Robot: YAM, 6 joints.
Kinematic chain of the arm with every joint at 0, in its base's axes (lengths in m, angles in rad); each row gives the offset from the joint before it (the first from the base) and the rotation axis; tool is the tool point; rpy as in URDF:
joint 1: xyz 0 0 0.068 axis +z
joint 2: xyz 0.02 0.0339 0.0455 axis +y
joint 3: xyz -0.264 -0.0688 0 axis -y
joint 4: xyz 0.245 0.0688 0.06 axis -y
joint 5: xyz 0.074 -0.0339 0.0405 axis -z
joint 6: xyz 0.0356 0 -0.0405 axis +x
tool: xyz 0 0 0 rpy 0 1.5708 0
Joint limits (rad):
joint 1: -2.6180..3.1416
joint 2: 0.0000..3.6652
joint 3: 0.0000..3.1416
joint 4: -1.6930..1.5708
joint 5: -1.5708..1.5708
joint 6: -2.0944..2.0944
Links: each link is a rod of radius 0.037 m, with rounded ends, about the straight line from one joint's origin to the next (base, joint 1, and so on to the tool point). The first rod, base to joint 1, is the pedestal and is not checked.
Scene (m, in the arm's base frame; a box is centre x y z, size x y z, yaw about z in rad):
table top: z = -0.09
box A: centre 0.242 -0.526 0 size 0.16 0.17 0.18 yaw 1.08
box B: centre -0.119 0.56 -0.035 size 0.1 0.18 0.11 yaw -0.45
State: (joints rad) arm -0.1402 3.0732 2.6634 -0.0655 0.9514 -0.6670
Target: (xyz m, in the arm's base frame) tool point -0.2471 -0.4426 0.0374
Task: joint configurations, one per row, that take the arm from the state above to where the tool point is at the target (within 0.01 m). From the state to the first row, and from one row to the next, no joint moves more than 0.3 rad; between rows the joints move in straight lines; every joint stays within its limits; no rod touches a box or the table.
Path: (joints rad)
1: -0.3771 2.9514 2.5869 -0.1173 0.9641 -0.6670
2: -0.6140 2.8296 2.5104 -0.1690 0.9767 -0.6670
3: -0.8509 2.7077 2.4339 -0.2208 0.9894 -0.6670
4: -1.0878 2.5859 2.3575 -0.2726 1.0021 -0.6670
5: -1.3200 2.6016 2.2501 -0.3326 1.0317 -0.6670
6: -1.5522 2.6173 2.1428 -0.3927 1.0613 -0.6670
7: -1.7845 2.6330 2.0355 -0.4527 1.0909 -0.6670
8: -2.0167 2.6487 1.9281 -0.5128 1.1205 -0.6670

